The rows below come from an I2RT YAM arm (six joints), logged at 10 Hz.
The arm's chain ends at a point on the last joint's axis. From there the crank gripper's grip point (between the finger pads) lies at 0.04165 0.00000 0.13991 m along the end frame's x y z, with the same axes.
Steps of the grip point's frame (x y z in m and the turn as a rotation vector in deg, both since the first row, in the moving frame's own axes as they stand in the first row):
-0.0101, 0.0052, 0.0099, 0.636, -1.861, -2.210
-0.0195, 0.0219, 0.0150, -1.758, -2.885, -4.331
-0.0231, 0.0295, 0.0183, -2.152, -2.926, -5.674
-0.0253, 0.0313, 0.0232, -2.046, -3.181, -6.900
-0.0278, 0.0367, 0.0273, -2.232, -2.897, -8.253
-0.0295, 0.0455, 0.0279, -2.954, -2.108, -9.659
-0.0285, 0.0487, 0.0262, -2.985, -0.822, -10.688
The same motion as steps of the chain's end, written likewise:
-0.0055, 0.0083, 0.0086, 0.636, -1.861, -2.210
-0.0125, 0.0205, 0.0131, -1.758, -2.885, -4.331
-0.0160, 0.0280, 0.0164, -2.152, -2.926, -5.674
-0.0175, 0.0308, 0.0211, -2.046, -3.181, -6.900
-0.0207, 0.0367, 0.0254, -2.232, -2.897, -8.253
-0.0244, 0.0448, 0.0265, -2.954, -2.108, -9.659
-0.0265, 0.0490, 0.0256, -2.985, -0.822, -10.688

